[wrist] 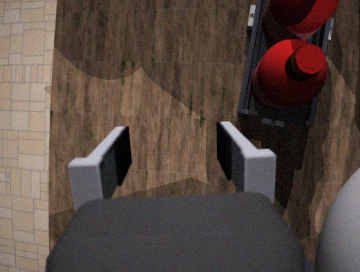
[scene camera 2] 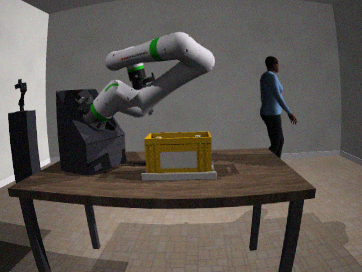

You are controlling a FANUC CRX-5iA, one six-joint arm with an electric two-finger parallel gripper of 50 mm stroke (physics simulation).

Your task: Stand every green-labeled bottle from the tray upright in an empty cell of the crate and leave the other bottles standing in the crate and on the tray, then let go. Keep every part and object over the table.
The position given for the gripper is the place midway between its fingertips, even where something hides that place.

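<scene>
A red-topped bottle [wrist: 292,72] is visible in the scene, and so is the robot's gripper [wrist: 173,142].
</scene>
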